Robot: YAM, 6 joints.
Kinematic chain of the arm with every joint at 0, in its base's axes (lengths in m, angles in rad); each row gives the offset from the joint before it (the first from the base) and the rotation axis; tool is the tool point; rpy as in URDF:
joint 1: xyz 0 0 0.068 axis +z
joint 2: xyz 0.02 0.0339 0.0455 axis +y
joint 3: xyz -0.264 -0.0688 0 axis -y
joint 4: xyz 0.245 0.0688 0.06 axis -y
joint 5: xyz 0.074 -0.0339 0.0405 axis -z
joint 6: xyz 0.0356 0 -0.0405 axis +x
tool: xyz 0 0 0 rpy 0 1.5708 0
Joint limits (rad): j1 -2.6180..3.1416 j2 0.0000..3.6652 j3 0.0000..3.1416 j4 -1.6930..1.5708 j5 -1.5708..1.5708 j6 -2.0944..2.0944
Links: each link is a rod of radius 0.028 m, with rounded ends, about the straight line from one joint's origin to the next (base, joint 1, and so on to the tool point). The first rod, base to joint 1, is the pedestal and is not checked.
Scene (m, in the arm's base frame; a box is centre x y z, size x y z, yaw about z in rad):
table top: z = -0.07
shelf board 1: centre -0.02 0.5 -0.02 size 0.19 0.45 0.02 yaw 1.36
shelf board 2: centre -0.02 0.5 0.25 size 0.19 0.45 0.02 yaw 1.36
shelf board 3: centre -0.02 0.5 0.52 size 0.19 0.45 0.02 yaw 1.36
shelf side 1: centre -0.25 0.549 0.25 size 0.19 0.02 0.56 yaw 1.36
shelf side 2: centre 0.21 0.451 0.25 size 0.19 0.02 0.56 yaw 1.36
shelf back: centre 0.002 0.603 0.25 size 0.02 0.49 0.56 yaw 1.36
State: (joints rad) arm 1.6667 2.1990 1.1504 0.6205 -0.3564 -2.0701
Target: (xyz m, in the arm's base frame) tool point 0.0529 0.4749 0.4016
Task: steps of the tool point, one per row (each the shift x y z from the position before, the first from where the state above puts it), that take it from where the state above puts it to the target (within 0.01 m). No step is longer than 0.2 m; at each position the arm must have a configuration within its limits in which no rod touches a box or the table.
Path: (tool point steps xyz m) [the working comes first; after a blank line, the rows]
Joints at the target: 1.4373 1.9949 1.7540 0.6982 -0.3071 -2.0701
Straight joint move there: touches shelf board 2.

1: -0.0230 -0.0742 0.0046
2: -0.0103 -0.0815 -0.0046
3: 0.0488 0.0519 0.1423
4: 0.0569 -0.0318 0.1592
5: 0.0107 0.0566 0.0129
6: 0.0120 0.0565 0.0000
7: 0.0130 0.0536 -0.0129

